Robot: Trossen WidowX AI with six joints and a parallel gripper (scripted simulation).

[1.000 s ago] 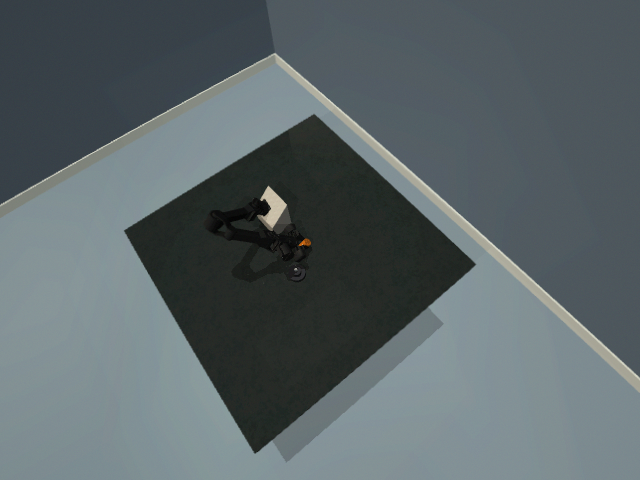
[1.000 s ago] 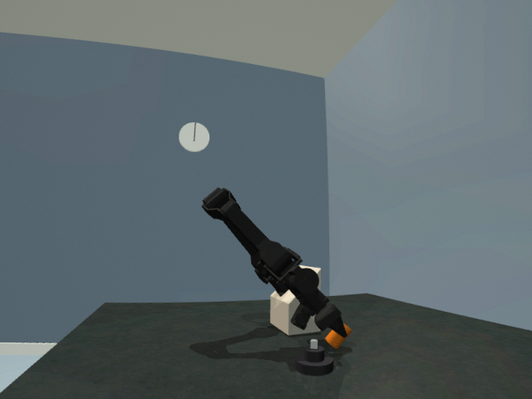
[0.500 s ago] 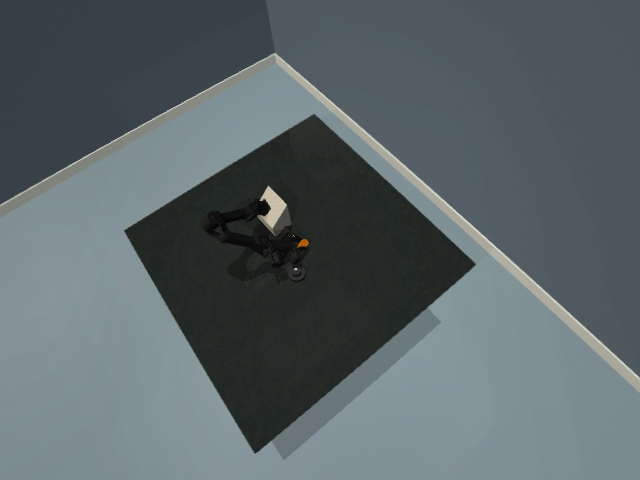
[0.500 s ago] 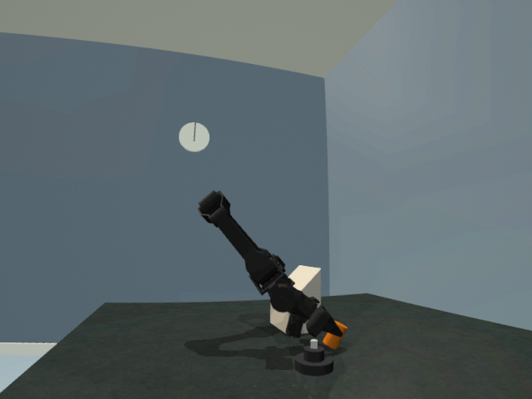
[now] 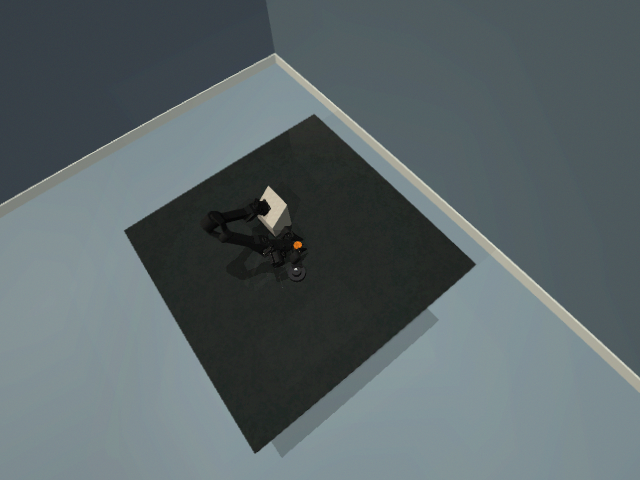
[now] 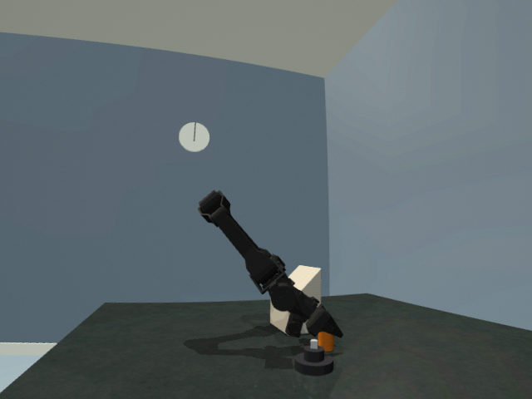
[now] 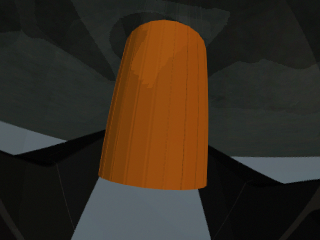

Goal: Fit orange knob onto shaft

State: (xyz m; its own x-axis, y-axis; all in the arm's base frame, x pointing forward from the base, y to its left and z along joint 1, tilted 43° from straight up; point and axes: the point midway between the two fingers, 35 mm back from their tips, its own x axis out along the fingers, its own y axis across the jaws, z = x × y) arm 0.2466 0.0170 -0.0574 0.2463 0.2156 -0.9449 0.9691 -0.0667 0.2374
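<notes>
My gripper tip is 1 cm past the orange knob and 3 cm to the left of it. Also, from my gripper tip: round black pedestal (10 cm ahead, 11 cm to the right, 1 cm below).
</notes>
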